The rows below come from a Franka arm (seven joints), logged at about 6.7 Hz.
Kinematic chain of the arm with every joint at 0, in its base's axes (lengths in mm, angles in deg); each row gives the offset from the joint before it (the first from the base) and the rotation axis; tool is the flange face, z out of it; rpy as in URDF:
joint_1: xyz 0 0 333 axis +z
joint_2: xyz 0 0 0 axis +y
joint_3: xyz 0 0 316 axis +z
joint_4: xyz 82.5 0 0 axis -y
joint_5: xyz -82.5 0 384 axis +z
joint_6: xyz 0 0 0 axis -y
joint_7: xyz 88 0 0 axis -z
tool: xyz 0 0 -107 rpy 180 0 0
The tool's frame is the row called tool.
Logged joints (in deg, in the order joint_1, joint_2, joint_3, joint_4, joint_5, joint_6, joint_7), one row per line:
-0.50, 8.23, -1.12, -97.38, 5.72, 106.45, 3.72
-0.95, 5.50, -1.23, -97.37, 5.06, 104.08, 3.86
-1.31, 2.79, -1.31, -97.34, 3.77, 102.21, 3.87
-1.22, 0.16, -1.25, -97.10, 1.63, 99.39, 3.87
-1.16, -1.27, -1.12, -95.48, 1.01, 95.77, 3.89
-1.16, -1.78, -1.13, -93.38, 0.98, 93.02, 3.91
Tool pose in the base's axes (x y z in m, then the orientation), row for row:
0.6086, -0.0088, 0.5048, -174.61, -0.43, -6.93
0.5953, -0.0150, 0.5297, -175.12, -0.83, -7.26
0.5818, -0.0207, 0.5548, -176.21, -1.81, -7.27
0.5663, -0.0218, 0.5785, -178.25, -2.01, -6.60
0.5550, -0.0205, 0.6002, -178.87, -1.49, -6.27
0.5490, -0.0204, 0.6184, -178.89, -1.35, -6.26
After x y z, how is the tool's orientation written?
As angles about the fixed x, y, z axes (roll, pitch, yaw), in degrees.
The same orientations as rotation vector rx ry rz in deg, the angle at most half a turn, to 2 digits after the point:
-174.32, 10.52, -1.15
-174.83, 11.04, -1.74
-175.96, 11.09, -3.15
-178.05, 10.22, -3.28
-178.67, 9.76, -2.42
-178.69, 9.75, -2.20

